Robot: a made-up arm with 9 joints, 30 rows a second.
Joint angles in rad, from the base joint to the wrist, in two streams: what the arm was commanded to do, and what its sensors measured. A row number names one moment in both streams.
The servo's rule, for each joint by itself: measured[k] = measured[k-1] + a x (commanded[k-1-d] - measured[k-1]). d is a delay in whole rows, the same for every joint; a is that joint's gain. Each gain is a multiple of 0.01, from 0.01 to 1. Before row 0 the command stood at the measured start. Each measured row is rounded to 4 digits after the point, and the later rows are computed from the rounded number. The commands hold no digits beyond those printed.
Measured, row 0:
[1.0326 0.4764 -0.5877 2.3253 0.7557 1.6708 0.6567 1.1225 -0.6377]
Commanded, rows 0 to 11:
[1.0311 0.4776 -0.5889 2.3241 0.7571 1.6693 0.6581 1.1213 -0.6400]
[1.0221 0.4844 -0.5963 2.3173 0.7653 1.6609 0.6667 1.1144 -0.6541]
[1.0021 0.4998 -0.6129 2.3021 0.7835 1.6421 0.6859 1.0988 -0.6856]
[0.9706 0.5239 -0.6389 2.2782 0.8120 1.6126 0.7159 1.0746 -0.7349]
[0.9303 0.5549 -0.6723 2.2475 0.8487 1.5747 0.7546 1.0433 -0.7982]
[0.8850 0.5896 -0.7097 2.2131 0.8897 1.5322 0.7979 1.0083 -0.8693]
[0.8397 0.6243 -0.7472 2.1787 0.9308 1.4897 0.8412 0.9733 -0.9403]
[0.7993 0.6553 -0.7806 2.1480 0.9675 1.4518 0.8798 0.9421 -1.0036]
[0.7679 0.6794 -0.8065 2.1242 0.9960 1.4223 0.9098 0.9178 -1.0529]
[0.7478 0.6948 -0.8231 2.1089 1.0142 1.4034 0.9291 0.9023 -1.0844]
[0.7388 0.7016 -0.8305 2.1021 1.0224 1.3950 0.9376 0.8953 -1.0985]
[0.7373 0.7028 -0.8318 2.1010 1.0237 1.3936 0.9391 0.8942 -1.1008]
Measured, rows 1 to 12:
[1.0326 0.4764 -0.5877 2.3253 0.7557 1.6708 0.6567 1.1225 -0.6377]
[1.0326 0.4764 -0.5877 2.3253 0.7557 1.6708 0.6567 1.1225 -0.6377]
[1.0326 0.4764 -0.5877 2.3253 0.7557 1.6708 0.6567 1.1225 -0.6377]
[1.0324 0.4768 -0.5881 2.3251 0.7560 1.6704 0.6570 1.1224 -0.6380]
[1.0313 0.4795 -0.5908 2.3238 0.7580 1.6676 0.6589 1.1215 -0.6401]
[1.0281 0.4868 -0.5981 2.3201 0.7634 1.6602 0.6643 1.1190 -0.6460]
[1.0218 0.5002 -0.6116 2.3130 0.7736 1.6464 0.6746 1.1141 -0.6576]
[1.0117 0.5199 -0.6316 2.3019 0.7894 1.6256 0.6906 1.1063 -0.6759]
[0.9978 0.5450 -0.6574 2.2868 0.8105 1.5985 0.7121 1.0955 -0.7010]
[0.9804 0.5735 -0.6870 2.2684 0.8358 1.5669 0.7379 1.0821 -0.7321]
[0.9605 0.6029 -0.7179 2.2479 0.8635 1.5335 0.7663 1.0667 -0.7674]
[0.9393 0.6304 -0.7471 2.2269 0.8913 1.5013 0.7950 1.0503 -0.8045]
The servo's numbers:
d 3
a 0.11 0.36 0.33 0.17 0.21 0.29 0.20 0.11 0.13

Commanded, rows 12 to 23:
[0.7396 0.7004 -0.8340 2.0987 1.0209 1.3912 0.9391 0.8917 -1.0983]
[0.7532 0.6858 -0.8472 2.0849 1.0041 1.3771 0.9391 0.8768 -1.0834]
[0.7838 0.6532 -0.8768 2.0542 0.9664 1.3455 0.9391 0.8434 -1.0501]
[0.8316 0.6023 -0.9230 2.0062 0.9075 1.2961 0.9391 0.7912 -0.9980]
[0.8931 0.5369 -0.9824 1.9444 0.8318 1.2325 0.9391 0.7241 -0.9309]
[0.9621 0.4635 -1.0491 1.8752 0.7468 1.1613 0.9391 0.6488 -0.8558]
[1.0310 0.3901 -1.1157 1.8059 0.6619 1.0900 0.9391 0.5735 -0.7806]
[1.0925 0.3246 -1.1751 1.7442 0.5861 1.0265 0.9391 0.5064 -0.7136]
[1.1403 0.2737 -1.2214 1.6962 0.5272 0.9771 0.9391 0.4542 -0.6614]
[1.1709 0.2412 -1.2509 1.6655 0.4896 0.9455 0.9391 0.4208 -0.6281]
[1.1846 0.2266 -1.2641 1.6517 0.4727 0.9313 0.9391 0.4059 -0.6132]
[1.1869 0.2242 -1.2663 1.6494 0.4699 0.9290 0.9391 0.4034 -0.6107]
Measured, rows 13 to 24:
[0.9182 0.6536 -0.7722 2.2068 0.9171 1.4729 0.8218 1.0340 -0.8409]
[0.8985 0.6709 -0.7914 2.1890 0.9392 1.4503 0.8450 1.0187 -0.8744]
[0.8808 0.6824 -0.8047 2.1740 0.9569 1.4339 0.8638 1.0050 -0.9038]
[0.8653 0.6889 -0.8144 2.1612 0.9703 1.4215 0.8789 0.9925 -0.9291]
[0.8530 0.6878 -0.8252 2.1482 0.9774 1.4086 0.8909 0.9798 -0.9492]
[0.8454 0.6753 -0.8422 2.1322 0.9751 1.3903 0.9005 0.9648 -0.9623]
[0.8439 0.6490 -0.8689 2.1108 0.9609 1.3630 0.9082 0.9457 -0.9669]
[0.8493 0.6086 -0.9064 2.0825 0.9338 1.3252 0.9144 0.9213 -0.9622]
[0.8617 0.5564 -0.9535 2.0473 0.8945 1.2777 0.9193 0.8913 -0.9484]
[0.8803 0.4965 -1.0070 2.0063 0.8457 1.2233 0.9233 0.8563 -0.9266]
[0.9036 0.4346 -1.0625 1.9617 0.7912 1.1662 0.9265 0.8178 -0.8989]
[0.9296 0.3767 -1.1149 1.9166 0.7358 1.1114 0.9290 0.7778 -0.8680]

